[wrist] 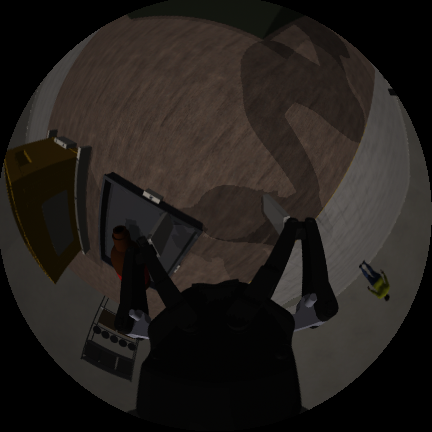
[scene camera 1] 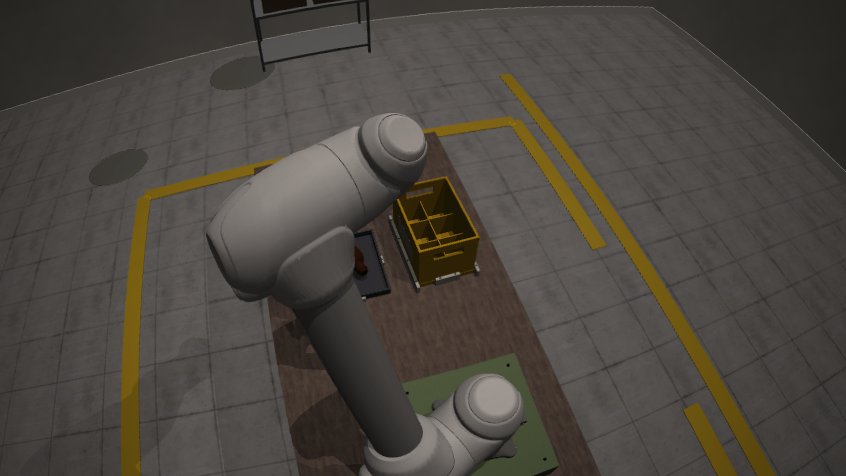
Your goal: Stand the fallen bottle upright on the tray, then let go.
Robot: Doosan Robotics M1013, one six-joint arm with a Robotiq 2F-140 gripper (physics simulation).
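Frame: origin at the arm's base, x ahead, y left, z up, level; centimetres.
Seen in the pictures: gripper, fingertip midpoint: (wrist: 215, 211).
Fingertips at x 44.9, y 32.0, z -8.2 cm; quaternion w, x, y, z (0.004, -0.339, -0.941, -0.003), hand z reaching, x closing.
A point is followed by its place in that frame.
The brown bottle (scene camera 1: 359, 260) {x 60.8, y 22.0, z -4.9 cm} (wrist: 118, 252) {x 60.5, y 22.7, z -4.6 cm} with a red label lies on its side on the dark tray (scene camera 1: 376, 278) {x 57.1, y 17.4, z -10.3 cm} (wrist: 180, 214) {x 49.5, y 28.6, z -9.8 cm}. In the wrist view its neck points up the picture, and its lower part is partly hidden behind the left finger's linkage. My gripper (wrist: 215, 211) {x 44.9, y 32.0, z -8.2 cm} is open and empty, its two pads wide apart. In the wrist view the left pad shows over the tray, to the right of the bottle, and the right pad shows over the table beyond the tray. In the scene view the arm hides the gripper and part of the tray and bottle.
A yellow divided crate (scene camera 1: 461, 266) {x 54.2, y -8.9, z -5.7 cm} (wrist: 35, 180) {x 53.7, y 5.1, z 1.6 cm} stands beside the tray on the brown table (scene camera 1: 449, 319) {x 39.0, y -2.3, z -10.8 cm}. The arm's green base plate (scene camera 1: 535, 438) {x -5.5, y -14.9, z -0.9 cm} is at the near end. A shelf rack (scene camera 1: 313, 44) and a person (wrist: 378, 287) are off the table.
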